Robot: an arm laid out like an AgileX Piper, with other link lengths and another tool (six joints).
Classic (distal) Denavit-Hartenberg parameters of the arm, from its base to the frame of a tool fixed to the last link. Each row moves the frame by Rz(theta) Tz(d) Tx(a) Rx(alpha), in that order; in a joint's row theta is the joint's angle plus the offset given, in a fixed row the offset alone. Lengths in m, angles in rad.
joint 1: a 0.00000, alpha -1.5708, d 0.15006, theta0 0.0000
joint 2: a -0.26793, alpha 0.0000, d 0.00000, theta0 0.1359
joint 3: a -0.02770, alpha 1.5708, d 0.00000, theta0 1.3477
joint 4: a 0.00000, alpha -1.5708, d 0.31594, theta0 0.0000
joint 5: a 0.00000, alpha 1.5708, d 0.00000, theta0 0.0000
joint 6: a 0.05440, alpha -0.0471, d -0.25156, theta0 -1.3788
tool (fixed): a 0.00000, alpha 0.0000, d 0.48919, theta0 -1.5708
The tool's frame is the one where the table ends.
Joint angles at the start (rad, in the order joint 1, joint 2, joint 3, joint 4, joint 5, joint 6):
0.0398, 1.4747, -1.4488, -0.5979, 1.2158, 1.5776
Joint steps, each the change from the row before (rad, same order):
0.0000, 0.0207, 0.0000, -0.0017, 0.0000, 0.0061
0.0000, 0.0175, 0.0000, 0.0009, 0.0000, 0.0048
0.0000, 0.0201, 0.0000, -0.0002, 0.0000, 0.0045
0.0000, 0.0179, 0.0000, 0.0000, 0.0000, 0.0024
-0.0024, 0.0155, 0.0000, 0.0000, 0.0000, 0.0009
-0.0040, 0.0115, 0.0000, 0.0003, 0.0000, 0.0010
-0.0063, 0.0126, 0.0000, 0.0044, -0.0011, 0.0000
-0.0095, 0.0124, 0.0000, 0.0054, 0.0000, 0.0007
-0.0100, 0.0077, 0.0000, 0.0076, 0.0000, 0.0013
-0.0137, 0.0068, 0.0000, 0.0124, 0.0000, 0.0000
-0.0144, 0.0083, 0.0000, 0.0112, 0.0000, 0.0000
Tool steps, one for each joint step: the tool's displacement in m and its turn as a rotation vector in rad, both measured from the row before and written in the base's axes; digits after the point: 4 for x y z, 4 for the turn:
0.0022, 0.0000, -0.0077, 0.0000, 0.0175, -0.0047
0.0017, 0.0005, -0.0068, 0.0021, 0.0151, -0.0036
0.0018, 0.0002, -0.0077, 0.0007, 0.0178, -0.0035
0.0014, 0.0002, -0.0069, 0.0002, 0.0167, -0.0019
0.0009, -0.0008, -0.0059, -0.0003, 0.0150, -0.0031
0.0004, -0.0014, -0.0045, 0.0002, 0.0110, -0.0048
0.0004, -0.0014, -0.0053, 0.0041, 0.0118, -0.0059
-0.0003, -0.0025, -0.0053, 0.0053, 0.0122, -0.0104
-0.0006, -0.0021, -0.0038, 0.0079, 0.0071, -0.0116
-0.0012, -0.0026, -0.0039, 0.0124, 0.0068, -0.0147
-0.0012, -0.0031, -0.0043, 0.0113, 0.0082, -0.0154

